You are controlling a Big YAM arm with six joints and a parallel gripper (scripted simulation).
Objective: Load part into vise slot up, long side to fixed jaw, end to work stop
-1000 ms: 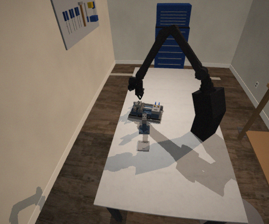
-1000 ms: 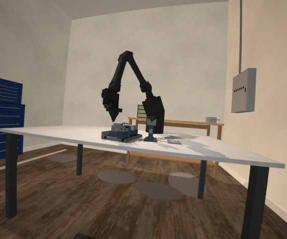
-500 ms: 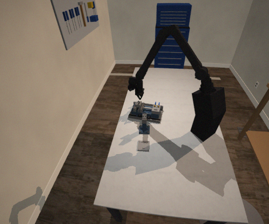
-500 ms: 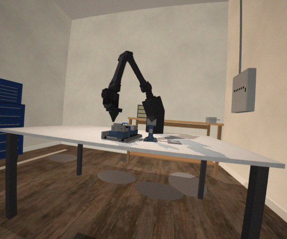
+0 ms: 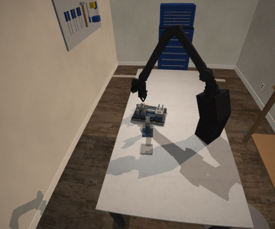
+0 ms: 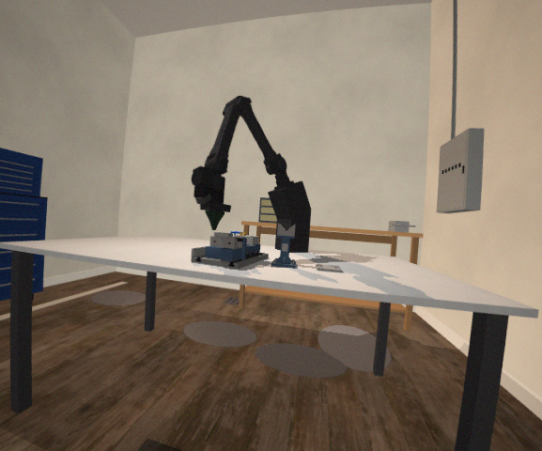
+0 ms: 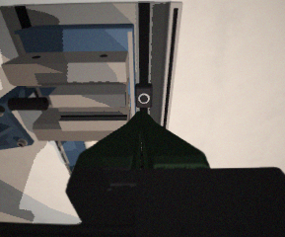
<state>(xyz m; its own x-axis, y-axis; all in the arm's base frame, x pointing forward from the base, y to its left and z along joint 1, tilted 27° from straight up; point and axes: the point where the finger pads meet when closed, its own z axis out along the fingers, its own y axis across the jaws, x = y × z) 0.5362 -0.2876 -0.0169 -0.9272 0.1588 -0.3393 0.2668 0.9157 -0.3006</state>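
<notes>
Now: the part 1 cm ahead of my hand, 4 cm to the left of it and 2 cm below it. Round my hand: moving jaw 2 cm behind, 7 cm to the left, 5 cm below; then fixed jaw 4 cm ahead, 5 cm to the left, 5 cm below; then work stop rod 3 cm ahead, 11 cm to the left, 4 cm below.
</notes>
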